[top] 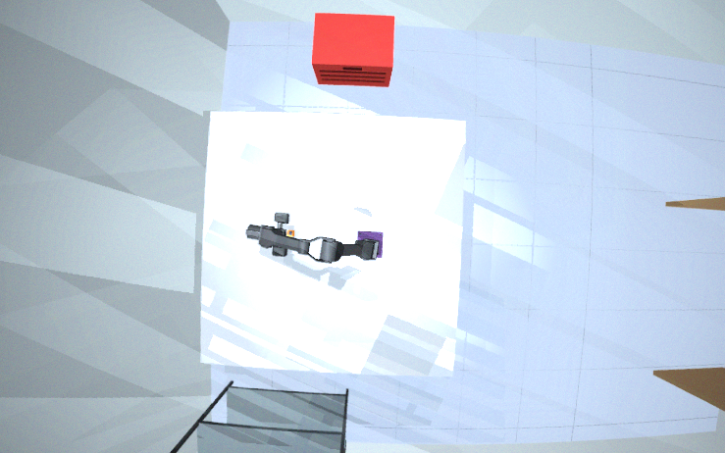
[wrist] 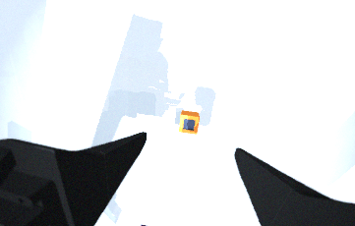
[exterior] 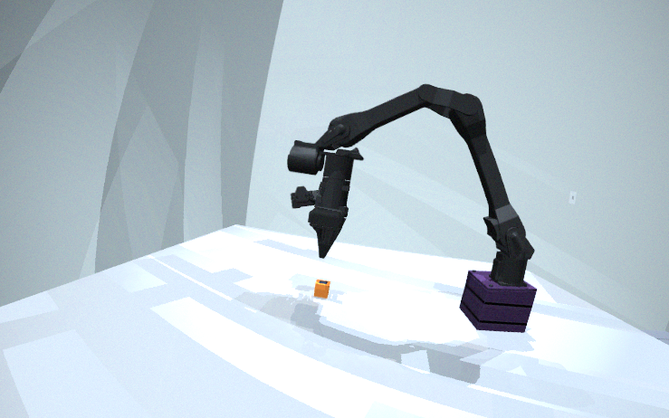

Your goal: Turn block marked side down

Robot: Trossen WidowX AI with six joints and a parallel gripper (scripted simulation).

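Right now the orange block is 10 mm behind my gripper tip and 70 mm below it.
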